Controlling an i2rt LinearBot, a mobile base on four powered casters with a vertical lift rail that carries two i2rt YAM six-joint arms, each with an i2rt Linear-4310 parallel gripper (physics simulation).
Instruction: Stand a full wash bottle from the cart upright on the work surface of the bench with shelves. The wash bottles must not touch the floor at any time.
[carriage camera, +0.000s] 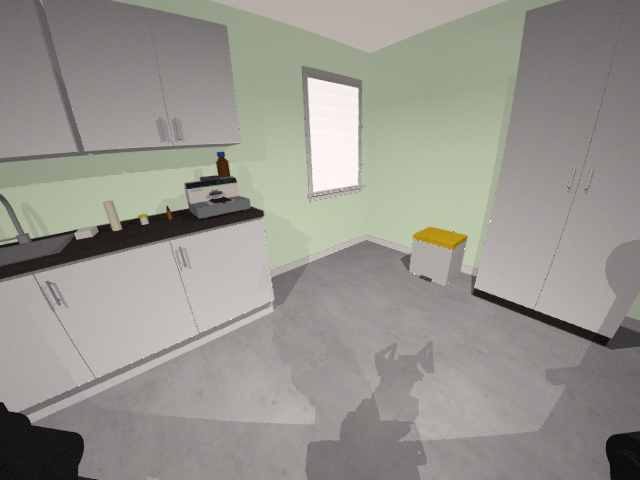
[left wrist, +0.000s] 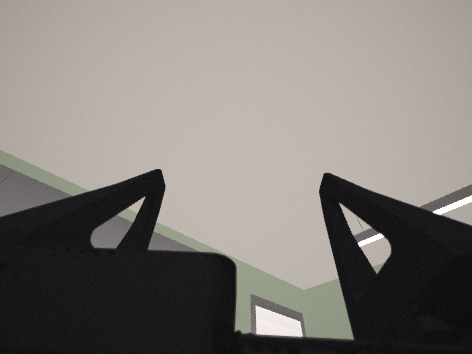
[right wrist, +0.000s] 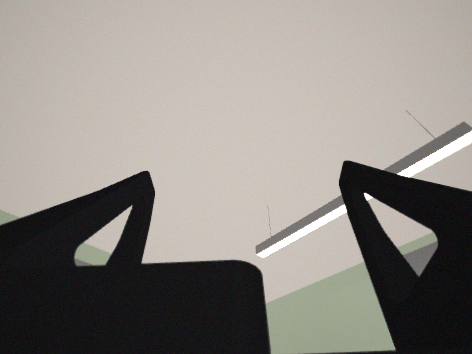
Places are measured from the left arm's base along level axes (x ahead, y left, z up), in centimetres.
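Pixels of known places: left gripper, fingertip midpoint: (left wrist: 241, 179); right gripper, fingertip midpoint: (right wrist: 245, 176).
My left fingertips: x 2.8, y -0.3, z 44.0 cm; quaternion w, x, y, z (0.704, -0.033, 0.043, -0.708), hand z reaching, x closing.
Ahead of a thing's pixels: the offset from my left fingertips to its top centre. "spot": to the spot under its first point.
The wash bottles, the cart and the bench with shelves do not show in these views. My left gripper (left wrist: 241, 179) is open, with its two fingertips wide apart and the ceiling behind them. My right gripper (right wrist: 245, 176) is open too, its fingertips wide apart, with the ceiling and a hanging lamp behind them. Neither gripper has a thing between its fingers. In the carriage camera, dark parts of my arms show at the bottom left and bottom right corners; the fingers do not show there.
A counter (carriage camera: 149, 238) with a sink (carriage camera: 36, 249), a printer-like device @[spot: dy +42.1, dx +141.9, dz -28.2 cm] (carriage camera: 219, 198) and a brown bottle with a blue cap @[spot: dy +42.3, dx +155.8, dz -7.1 cm] (carriage camera: 222, 166) runs along the left. A bin with a yellow lid (carriage camera: 439, 237) stands near the back corner. A tall cabinet (carriage camera: 547, 170) stands at the right.
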